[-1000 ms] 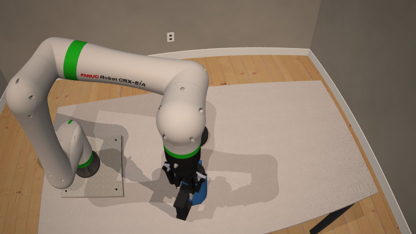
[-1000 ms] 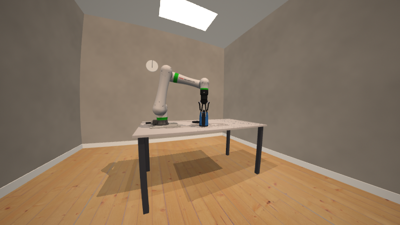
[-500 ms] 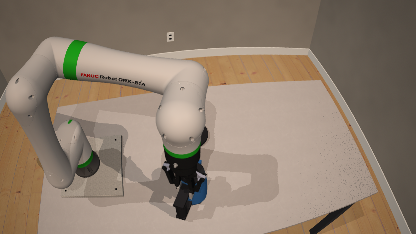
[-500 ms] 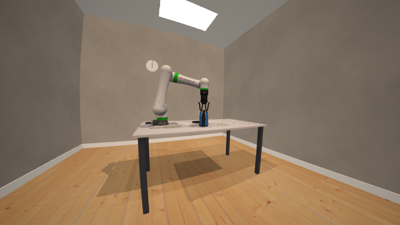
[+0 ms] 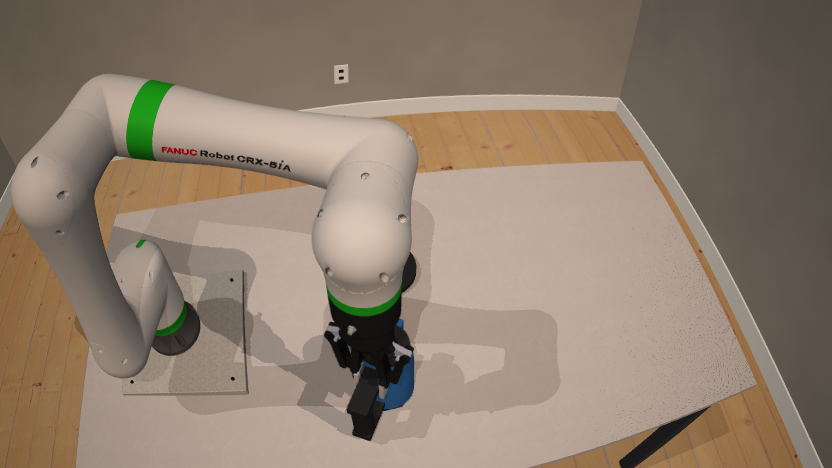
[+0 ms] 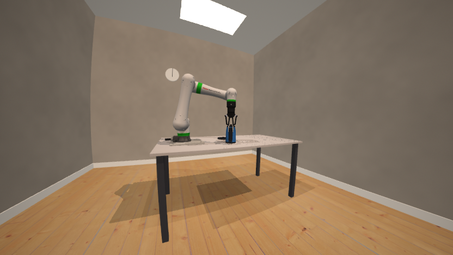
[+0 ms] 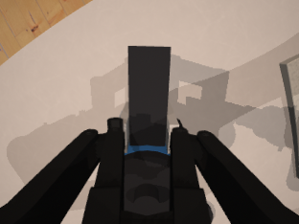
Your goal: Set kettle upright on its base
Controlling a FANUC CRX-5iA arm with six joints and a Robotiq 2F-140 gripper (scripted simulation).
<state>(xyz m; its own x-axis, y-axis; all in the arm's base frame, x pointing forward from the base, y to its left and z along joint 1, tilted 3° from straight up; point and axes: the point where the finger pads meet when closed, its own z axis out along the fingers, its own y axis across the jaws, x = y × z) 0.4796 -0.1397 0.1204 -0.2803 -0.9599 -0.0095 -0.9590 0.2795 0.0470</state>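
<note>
My hand is 50 mm above the kettle, 30 mm to the right of it and 10 mm short of it. The rest, counted from my hand: round black base 350 mm to the left, 140 mm below.
</note>
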